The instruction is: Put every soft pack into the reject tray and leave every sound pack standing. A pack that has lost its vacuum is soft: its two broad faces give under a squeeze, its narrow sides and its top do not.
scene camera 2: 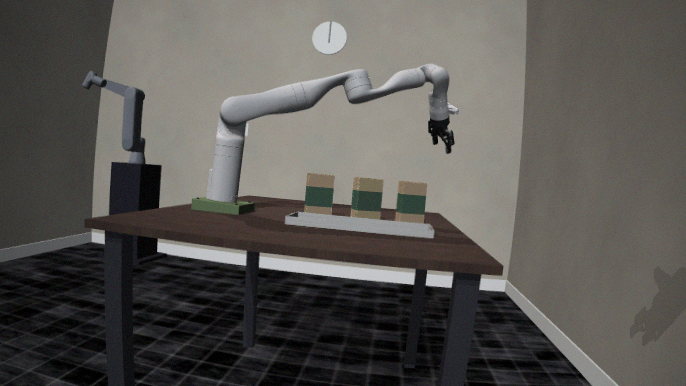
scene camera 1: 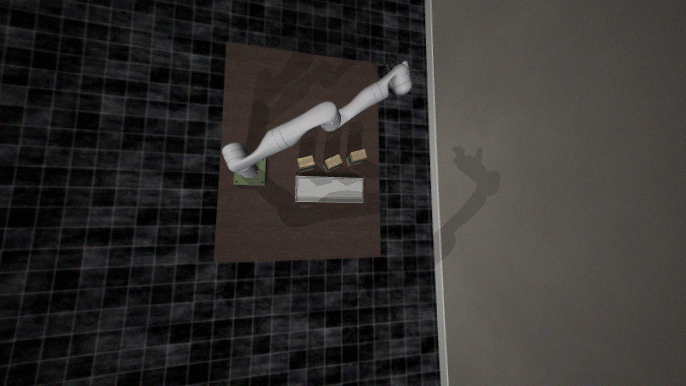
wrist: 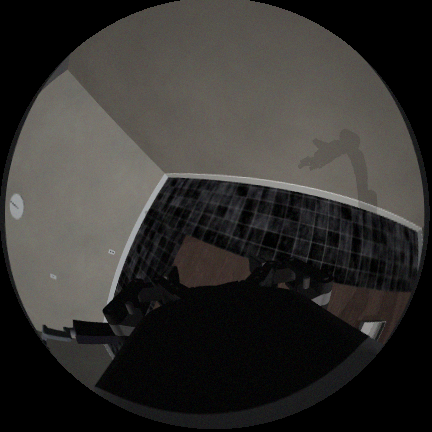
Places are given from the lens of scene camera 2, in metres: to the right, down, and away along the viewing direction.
white reject tray (scene camera 2: 298, 218): -0.12, 0.07, 1.21
